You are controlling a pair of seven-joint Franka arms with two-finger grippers.
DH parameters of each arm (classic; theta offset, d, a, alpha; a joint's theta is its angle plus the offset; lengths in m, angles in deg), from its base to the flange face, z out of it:
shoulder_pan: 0 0.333 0 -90
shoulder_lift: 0 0 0 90
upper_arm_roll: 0 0.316 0.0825 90
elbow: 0 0 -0.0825 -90
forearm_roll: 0 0.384 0 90
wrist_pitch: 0 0 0.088 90
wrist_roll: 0 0.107 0 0
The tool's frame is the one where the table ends.
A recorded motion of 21 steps. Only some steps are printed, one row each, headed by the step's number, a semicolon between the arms.
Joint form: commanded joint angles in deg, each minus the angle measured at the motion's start. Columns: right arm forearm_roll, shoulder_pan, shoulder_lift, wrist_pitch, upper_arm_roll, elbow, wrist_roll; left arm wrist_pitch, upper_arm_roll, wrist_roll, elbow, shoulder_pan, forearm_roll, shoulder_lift.
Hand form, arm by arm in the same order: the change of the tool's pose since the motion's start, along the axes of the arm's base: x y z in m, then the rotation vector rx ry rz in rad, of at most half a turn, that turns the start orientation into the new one. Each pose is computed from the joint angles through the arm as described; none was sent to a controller.
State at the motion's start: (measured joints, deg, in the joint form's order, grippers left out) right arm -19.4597 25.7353 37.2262 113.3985 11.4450 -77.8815 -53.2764; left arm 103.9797 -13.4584 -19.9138 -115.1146 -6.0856 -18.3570 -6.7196
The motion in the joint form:
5: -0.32 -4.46 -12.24 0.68 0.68 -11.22 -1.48; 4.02 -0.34 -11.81 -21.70 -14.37 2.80 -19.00
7: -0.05 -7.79 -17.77 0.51 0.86 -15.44 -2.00; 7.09 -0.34 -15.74 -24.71 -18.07 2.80 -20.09
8: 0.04 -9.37 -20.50 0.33 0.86 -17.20 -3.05; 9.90 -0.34 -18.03 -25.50 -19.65 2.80 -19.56
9: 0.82 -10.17 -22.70 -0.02 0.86 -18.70 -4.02; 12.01 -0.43 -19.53 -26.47 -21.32 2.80 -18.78
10: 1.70 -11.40 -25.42 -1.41 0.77 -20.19 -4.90; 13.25 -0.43 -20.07 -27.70 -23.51 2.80 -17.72
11: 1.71 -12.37 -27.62 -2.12 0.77 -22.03 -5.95; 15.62 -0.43 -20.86 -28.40 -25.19 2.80 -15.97
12: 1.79 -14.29 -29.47 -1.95 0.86 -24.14 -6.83; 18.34 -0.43 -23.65 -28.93 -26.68 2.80 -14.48
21: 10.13 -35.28 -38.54 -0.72 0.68 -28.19 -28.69; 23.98 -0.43 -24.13 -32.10 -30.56 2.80 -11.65
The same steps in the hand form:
5: -0.0177 -0.0556 0.0587 -0.0167 -0.0388 -0.0171; -0.1520 -0.0512 -0.0260 0.1407 -0.0327 -0.0322
7: -0.0206 -0.0953 0.0874 -0.0211 -0.0598 -0.0602; -0.1719 -0.0653 -0.0387 0.1465 -0.0458 -0.0149
8: -0.0227 -0.1148 0.1032 -0.0253 -0.0719 -0.0694; -0.1751 -0.0743 -0.0447 0.1384 -0.0626 0.0070
9: -0.0283 -0.1253 0.1143 -0.0222 -0.0713 -0.0720; -0.1807 -0.0833 -0.0549 0.1387 -0.0655 0.0094
10: -0.0346 -0.1425 0.1290 -0.0255 -0.0647 -0.0899; -0.1907 -0.0927 -0.0702 0.1498 -0.0517 -0.0157
11: -0.0413 -0.1559 0.1360 -0.0396 -0.0599 -0.0905; -0.1948 -0.1023 -0.0845 0.1511 -0.0493 -0.0247
12: -0.0438 -0.1766 0.1380 -0.0480 -0.0566 -0.1058; -0.1979 -0.1115 -0.0951 0.1493 -0.0517 0.0052
21: -0.0386 -0.3805 0.1950 0.0254 -0.0604 -0.1432; -0.2166 -0.1248 -0.1313 0.1573 -0.0526 -0.0365

